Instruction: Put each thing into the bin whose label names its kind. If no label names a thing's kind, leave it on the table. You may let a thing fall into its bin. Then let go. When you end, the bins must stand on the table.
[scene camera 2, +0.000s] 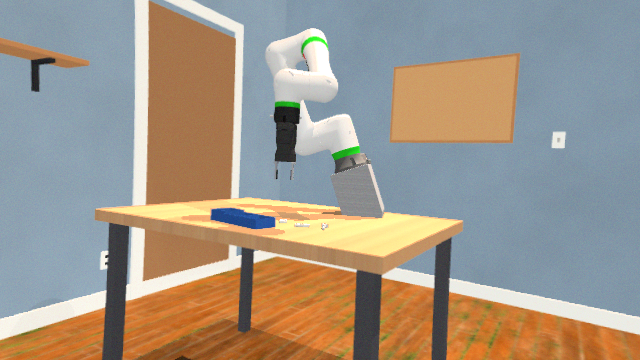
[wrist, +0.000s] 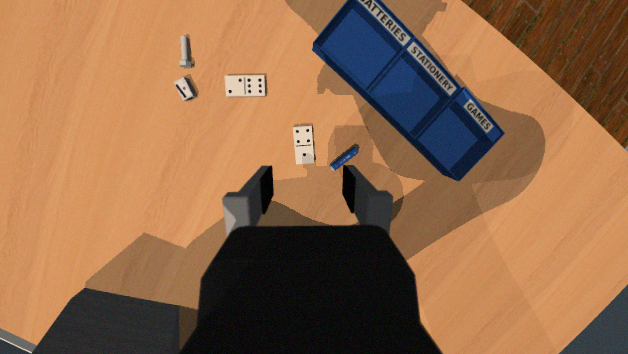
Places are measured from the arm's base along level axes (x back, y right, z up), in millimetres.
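Pixels of known places: gripper, fingertip midpoint: [scene camera 2: 283,179] [wrist: 307,179]; arm's base, link origin: [scene camera 2: 351,169].
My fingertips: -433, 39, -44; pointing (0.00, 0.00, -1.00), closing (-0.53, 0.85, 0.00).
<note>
Ahead of a thing's pixels: the offset from my fingertips to its top centre, as dx, dy, dz. Level surfaces: height alone.
My gripper [scene camera 2: 284,178] [wrist: 307,179] is open and empty, high above the table. In the wrist view a domino @(-3, -8, -146) [wrist: 303,144] and a blue battery @(-15, +48, -143) [wrist: 344,158] lie on the table beyond the fingertips. A second domino @(-29, -111, -146) [wrist: 245,85] lies farther up and left. A grey bolt @(-27, -196, -140) [wrist: 185,51] and a small sharpener @(+14, -176, -142) [wrist: 185,88] lie left of it. The blue bins @(-134, +70, -114) [scene camera 2: 242,218] [wrist: 414,136] stand joined in a row, labelled BATTERIES, STATIONERY and GAMES. The three compartments look empty in the wrist view. In the scene view the small things are too small to tell apart clearly.
The wooden table @(dz -153) [scene camera 2: 400,235] [wrist: 100,165] carries everything. The robot's grey base block [scene camera 2: 357,192] [wrist: 115,320] stands at the table's back, at the lower left of the wrist view. The arm's shadows fall across the bins and the battery. The table edge runs behind the labelled side of the bins.
</note>
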